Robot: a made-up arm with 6 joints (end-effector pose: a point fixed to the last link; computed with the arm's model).
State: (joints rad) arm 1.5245 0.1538 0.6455 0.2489 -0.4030 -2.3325
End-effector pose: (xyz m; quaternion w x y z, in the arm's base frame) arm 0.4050 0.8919 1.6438 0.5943 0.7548 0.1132 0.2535
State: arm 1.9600 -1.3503 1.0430 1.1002 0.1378 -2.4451
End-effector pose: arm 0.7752 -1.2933 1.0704 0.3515 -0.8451 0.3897 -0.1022
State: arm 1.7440 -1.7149 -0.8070 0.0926 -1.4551 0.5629
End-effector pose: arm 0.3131 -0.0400 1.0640 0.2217 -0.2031 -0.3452 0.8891
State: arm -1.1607 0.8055 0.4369 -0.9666 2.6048 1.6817
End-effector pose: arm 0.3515 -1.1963 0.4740 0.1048 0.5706 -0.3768 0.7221
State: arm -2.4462 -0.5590 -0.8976 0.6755 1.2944 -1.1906
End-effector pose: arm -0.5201 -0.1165 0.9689 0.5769 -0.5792 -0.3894 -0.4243
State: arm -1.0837 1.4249 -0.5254 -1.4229 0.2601 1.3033
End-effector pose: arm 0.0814 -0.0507 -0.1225 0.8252 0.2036 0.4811 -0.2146
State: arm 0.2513 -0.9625 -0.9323 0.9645 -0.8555 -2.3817
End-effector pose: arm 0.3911 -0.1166 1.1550 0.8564 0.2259 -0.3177 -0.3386
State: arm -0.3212 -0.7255 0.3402 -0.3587 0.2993 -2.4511
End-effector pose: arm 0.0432 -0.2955 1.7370 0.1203 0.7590 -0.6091 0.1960
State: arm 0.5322 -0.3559 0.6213 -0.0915 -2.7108 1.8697
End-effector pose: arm 0.3855 -0.0978 1.8407 0.0347 0.2489 -0.1150 -0.9611
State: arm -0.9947 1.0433 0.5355 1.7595 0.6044 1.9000
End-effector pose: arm 0.8636 -1.2719 0.6560 0.2755 0.6886 -0.2646 -0.6163
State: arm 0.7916 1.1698 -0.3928 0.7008 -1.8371 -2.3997
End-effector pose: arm 0.8076 0.4163 -0.0708 0.6561 -0.6640 0.1697 -0.3161
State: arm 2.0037 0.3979 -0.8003 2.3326 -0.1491 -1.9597
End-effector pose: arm -0.4890 0.6898 0.3983 0.1090 -0.2555 -0.1099 0.9543
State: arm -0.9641 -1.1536 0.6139 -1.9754 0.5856 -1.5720
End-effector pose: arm -0.1682 0.5132 1.7120 0.1427 -0.6998 0.5899 -0.3769
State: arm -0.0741 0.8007 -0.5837 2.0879 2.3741 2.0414
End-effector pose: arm 0.9232 0.1250 0.1499 0.0250 0.4407 0.8772 -0.1891
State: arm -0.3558 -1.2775 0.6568 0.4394 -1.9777 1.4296
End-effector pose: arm -1.0237 0.1451 1.4445 0.6762 -0.7029 0.1078 0.1924
